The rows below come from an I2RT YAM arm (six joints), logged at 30 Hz.
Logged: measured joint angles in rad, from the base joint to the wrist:
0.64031, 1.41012, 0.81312, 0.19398, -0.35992, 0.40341
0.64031, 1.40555, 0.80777, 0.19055, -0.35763, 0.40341
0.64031, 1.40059, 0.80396, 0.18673, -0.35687, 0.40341
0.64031, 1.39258, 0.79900, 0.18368, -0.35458, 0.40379
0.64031, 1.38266, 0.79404, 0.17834, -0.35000, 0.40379
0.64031, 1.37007, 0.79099, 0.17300, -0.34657, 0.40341
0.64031, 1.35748, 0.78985, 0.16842, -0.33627, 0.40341
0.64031, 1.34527, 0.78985, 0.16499, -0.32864, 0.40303
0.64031, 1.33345, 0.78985, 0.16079, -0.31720, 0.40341
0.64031, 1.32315, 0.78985, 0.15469, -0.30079, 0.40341
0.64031, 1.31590, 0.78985, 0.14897, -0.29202, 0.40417
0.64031, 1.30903, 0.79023, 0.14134, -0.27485, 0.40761
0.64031, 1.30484, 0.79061, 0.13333, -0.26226, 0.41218
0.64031, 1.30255, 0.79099, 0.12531, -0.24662, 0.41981
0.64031, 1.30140, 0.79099, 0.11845, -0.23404, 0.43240
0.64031, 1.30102, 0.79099, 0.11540, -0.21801, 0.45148
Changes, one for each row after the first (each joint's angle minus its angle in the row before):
0.00000, -0.00457, -0.00535, -0.00343, 0.00229, 0.00000
0.00000, -0.00496, -0.00381, -0.00382, 0.00076, 0.00000
0.00000, -0.00801, -0.00496, -0.00305, 0.00229, 0.00038
0.00000, -0.00992, -0.00496, -0.00534, 0.00458, 0.00000
0.00000, -0.01259, -0.00305, -0.00534, 0.00343, -0.00038
0.00000, -0.01259, -0.00114, -0.00458, 0.01030, 0.00000
0.00000, -0.01221, 0.00000, -0.00343, 0.00763, -0.00038
0.00000, -0.01182, 0.00000, -0.00420, 0.01144, 0.00038
0.00000, -0.01030, 0.00000, -0.00610, 0.01641, 0.00000
0.00000, -0.00725, 0.00000, -0.00572, 0.00877, 0.00076
0.00000, -0.00687, 0.00038, -0.00763, 0.01717, 0.00344
0.00000, -0.00419, 0.00038, -0.00801, 0.01259, 0.00457
0.00000, -0.00229, 0.00038, -0.00802, 0.01564, 0.00763
0.00000, -0.00115, 0.00000, -0.00686, 0.01258, 0.01259
0.00000, -0.00038, 0.00000, -0.00305, 0.01603, 0.01908

